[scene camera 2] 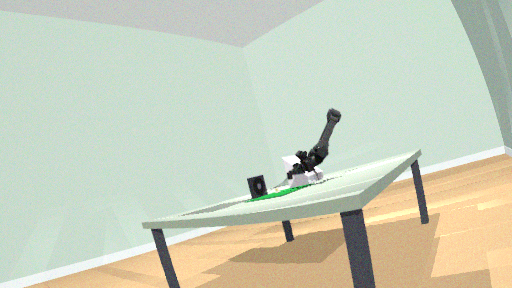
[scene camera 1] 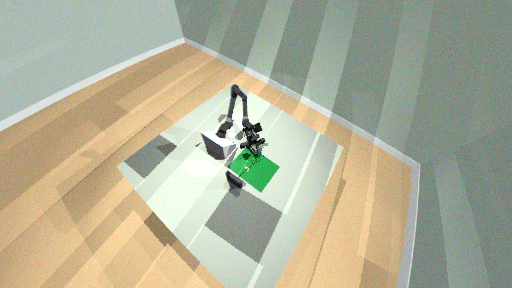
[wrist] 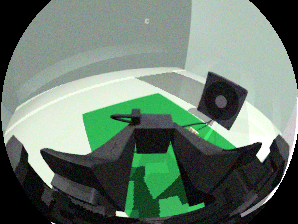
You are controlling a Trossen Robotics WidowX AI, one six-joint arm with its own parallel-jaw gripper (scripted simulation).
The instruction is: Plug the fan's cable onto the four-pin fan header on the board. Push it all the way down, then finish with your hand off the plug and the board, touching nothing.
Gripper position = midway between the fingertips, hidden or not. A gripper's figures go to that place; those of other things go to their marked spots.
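The gripper [wrist: 153,126] is 0.1 m from the lens, and a green board [wrist: 155,182] is 0.16 m from the lens. There's a black fan [wrist: 222,99] too, and that's 0.29 m from the lens. The marked spots on the black fan and the green board are 0.24 m apart.
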